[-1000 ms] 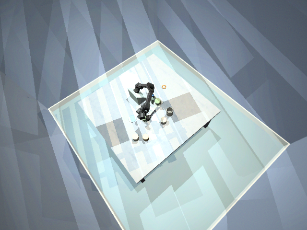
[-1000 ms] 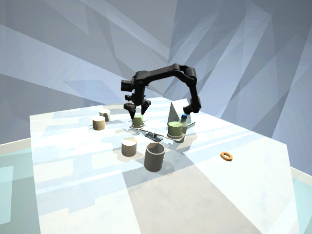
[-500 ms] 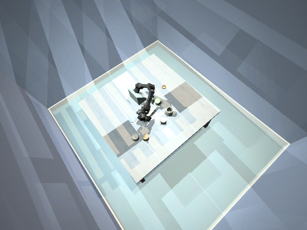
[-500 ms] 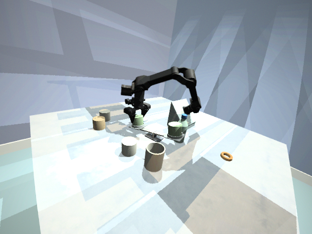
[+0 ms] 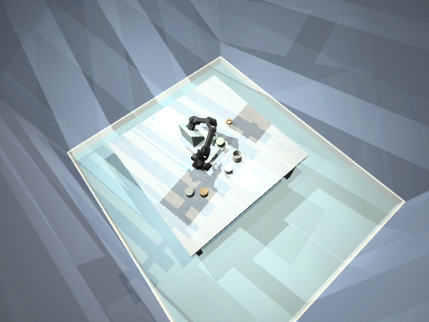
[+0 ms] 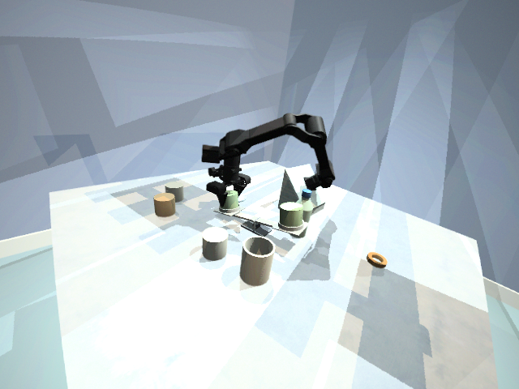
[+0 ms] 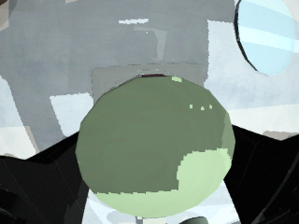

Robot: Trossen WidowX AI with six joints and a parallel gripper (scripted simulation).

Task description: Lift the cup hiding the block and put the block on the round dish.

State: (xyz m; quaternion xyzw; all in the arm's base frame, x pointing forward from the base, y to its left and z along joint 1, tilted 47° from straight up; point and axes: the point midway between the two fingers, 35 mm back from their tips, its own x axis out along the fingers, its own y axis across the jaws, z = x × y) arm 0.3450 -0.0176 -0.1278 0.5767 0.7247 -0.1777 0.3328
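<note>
The pale blue round dish is 110 mm to the right of my gripper tip, 110 mm behind it and 40 mm below it. From my gripper tip the other things lie so: grey block 10 mm below; then tan cylinder 190 mm ahead, 100 mm to the right, 10 mm below; then blue-capped bottle 230 mm to the left, 150 mm behind, 70 mm above.
</note>
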